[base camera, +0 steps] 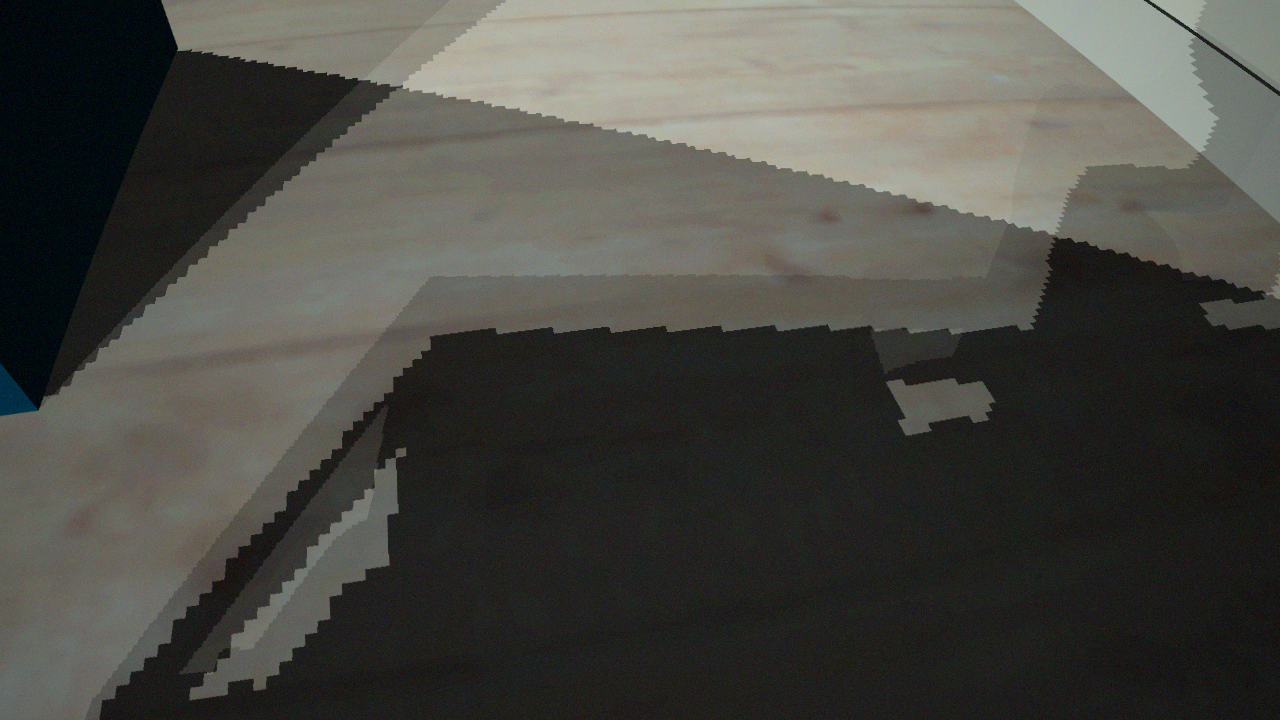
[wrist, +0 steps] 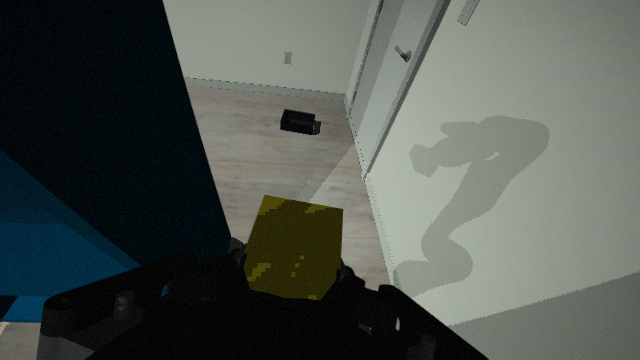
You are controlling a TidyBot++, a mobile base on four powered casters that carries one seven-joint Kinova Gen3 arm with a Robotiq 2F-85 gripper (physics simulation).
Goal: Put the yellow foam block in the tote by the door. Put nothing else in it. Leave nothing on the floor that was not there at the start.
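Frame: origin at the arm's base, x up, y ahead, z left, level; millimetres.
Seen in the pictures: gripper, fingertip midpoint: [wrist: 292, 264].
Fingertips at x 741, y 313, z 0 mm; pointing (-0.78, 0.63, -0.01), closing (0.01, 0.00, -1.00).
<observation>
A point is followed by its place in that frame.
The yellow foam block [wrist: 295, 247] @(x 769, y 314, z 0 mm) is held between the fingertips of my gripper [wrist: 292, 264] @(x 741, y 313, z 0 mm) in the wrist view, at the lower middle. My gripper is shut on it. The black tote [wrist: 298, 122] @(x -394, y 2098, z 180 mm) stands on the floor near the far wall, left of the door [wrist: 387, 80] @(x 314, y 1755, z -412 mm), well beyond the block and apart from it. A small dark patch touches the tote's right side. The inside of the tote is too dark to make out. The tote, the block and my gripper do not show in the base camera view.
A blue cabinet-like unit with a dark side [wrist: 115, 110] @(x 655, y 549, z 344 mm) [base camera: 71, 179] @(x -347, y 542, z 343 mm) stands close on the left in both views. A pale wall [wrist: 565, 200] @(x 590, y 607, z -624 mm) [base camera: 1253, 152] @(x -363, y 628, z -607 mm) runs along the right, with the arm's shadow on it in the wrist view. Dark shadow covers much of the floor [base camera: 581, 205] @(x -396, y 567, z -5 mm) in the base view.
</observation>
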